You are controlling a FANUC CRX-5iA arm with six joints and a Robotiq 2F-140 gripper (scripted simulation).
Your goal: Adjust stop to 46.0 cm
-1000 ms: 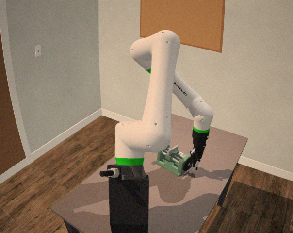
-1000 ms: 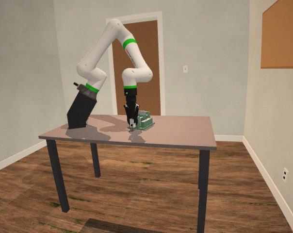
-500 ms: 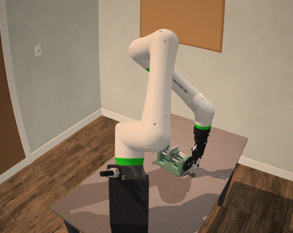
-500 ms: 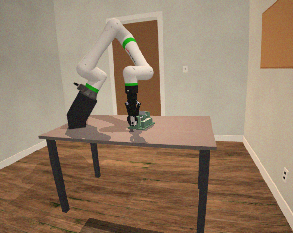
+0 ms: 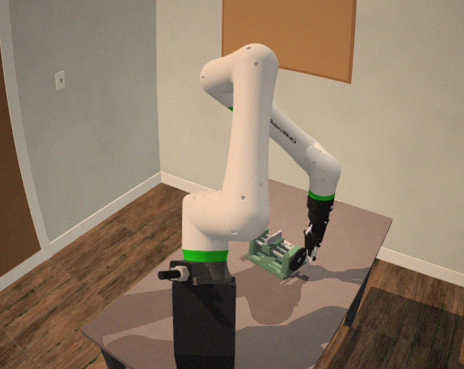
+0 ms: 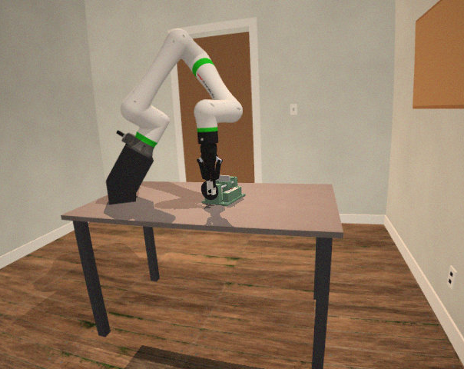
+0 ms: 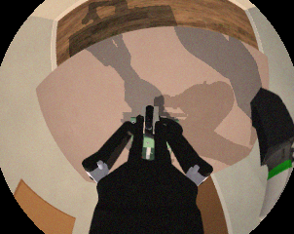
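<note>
My gripper is now 20 mm to the right of the black handwheel, 20 mm above it and 10 mm past it. From my hand the other things lie so: green stop fixture (160 mm to the left, 10 mm below, 10 mm behind).
</note>
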